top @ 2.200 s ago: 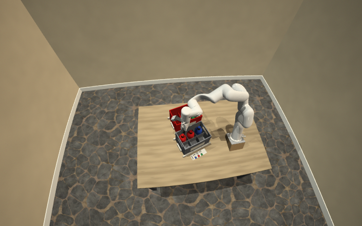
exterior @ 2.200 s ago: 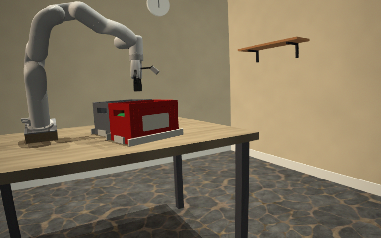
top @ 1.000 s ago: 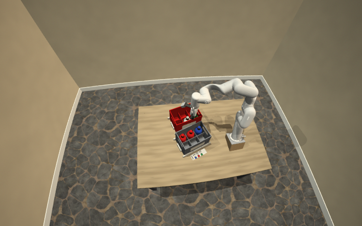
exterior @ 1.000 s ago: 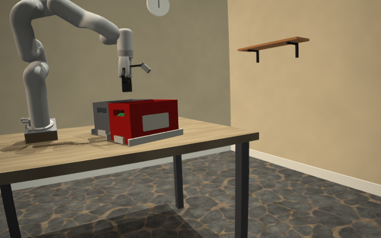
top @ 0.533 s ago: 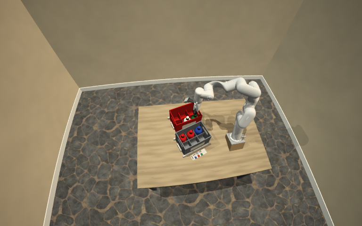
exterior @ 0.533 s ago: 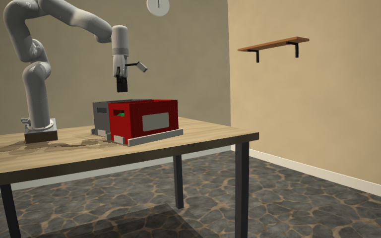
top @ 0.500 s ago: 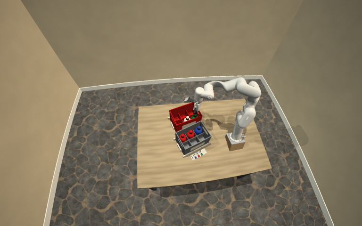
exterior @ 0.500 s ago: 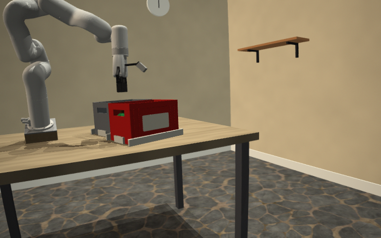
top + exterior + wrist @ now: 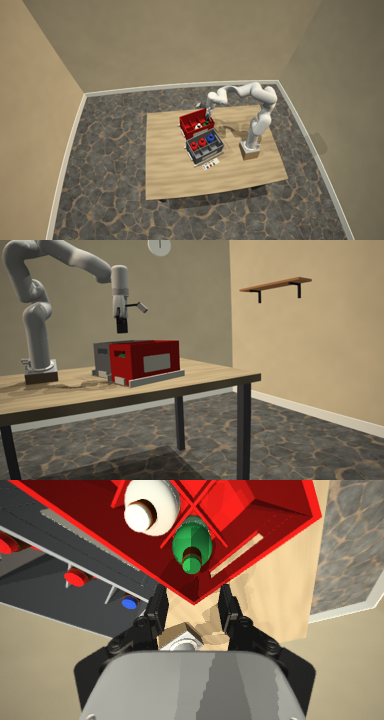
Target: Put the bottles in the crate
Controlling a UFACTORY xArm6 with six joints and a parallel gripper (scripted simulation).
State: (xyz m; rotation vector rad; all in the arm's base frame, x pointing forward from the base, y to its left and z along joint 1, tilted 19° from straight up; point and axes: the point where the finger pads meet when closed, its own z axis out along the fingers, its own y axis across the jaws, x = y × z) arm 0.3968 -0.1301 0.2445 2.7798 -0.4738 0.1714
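Now: the green-label bottle 150 mm below my hand. Also, from my hand: white-label bottle (150 mm below, 80 mm ahead, 40 mm to the left); red crate (160 mm below, 100 mm ahead); blue bottle (150 mm below, 140 mm to the left, 30 mm behind).
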